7 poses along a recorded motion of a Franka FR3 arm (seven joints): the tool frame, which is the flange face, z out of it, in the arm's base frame.
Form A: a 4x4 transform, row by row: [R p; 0 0 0 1], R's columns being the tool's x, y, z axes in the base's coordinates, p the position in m. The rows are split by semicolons.
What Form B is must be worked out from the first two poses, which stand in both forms.
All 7 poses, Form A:
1: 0.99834, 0.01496, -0.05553, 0.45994; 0.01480, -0.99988, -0.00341, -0.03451; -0.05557, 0.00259, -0.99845, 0.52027; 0, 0, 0, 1
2: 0.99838, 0.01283, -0.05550, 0.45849; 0.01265, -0.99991, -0.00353, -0.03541; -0.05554, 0.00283, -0.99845, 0.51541; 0, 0, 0, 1
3: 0.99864, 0.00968, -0.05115, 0.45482; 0.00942, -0.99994, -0.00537, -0.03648; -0.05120, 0.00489, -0.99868, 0.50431; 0, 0, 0, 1
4: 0.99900, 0.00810, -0.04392, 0.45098; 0.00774, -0.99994, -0.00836, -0.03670; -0.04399, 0.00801, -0.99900, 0.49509; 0, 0, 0, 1
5: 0.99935, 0.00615, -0.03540, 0.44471; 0.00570, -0.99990, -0.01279, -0.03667; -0.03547, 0.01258, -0.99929, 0.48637; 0, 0, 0, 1
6: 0.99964, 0.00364, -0.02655, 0.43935; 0.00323, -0.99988, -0.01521, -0.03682; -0.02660, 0.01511, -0.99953, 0.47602; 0, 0, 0, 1
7: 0.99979, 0.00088, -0.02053, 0.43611; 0.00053, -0.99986, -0.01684, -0.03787; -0.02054, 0.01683, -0.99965, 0.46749; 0, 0, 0, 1
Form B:
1: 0.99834, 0.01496, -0.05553, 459.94; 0.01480, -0.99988, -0.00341, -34.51; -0.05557, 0.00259, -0.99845, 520.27; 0, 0, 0, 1
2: 0.99838, 0.01283, -0.05550, 458.49; 0.01265, -0.99991, -0.00353, -35.41; -0.05554, 0.00283, -0.99845, 515.41; 0, 0, 0, 1
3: 0.99864, 0.00968, -0.05115, 454.82; 0.00942, -0.99994, -0.00537, -36.48; -0.05120, 0.00489, -0.99868, 504.31; 0, 0, 0, 1
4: 0.99900, 0.00810, -0.04392, 450.98; 0.00774, -0.99994, -0.00836, -36.70; -0.04399, 0.00801, -0.99900, 495.09; 0, 0, 0, 1
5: 0.99935, 0.00615, -0.03540, 444.71; 0.00570, -0.99990, -0.01279, -36.67; -0.03547, 0.01258, -0.99929, 486.37; 0, 0, 0, 1
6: 0.99964, 0.00364, -0.02655, 439.35; 0.00323, -0.99988, -0.01521, -36.82; -0.02660, 0.01511, -0.99953, 476.02; 0, 0, 0, 1
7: 0.99979, 0.00088, -0.02053, 436.11; 0.00053, -0.99986, -0.01684, -37.87; -0.02054, 0.01683, -0.99965, 467.49; 0, 0, 0, 1
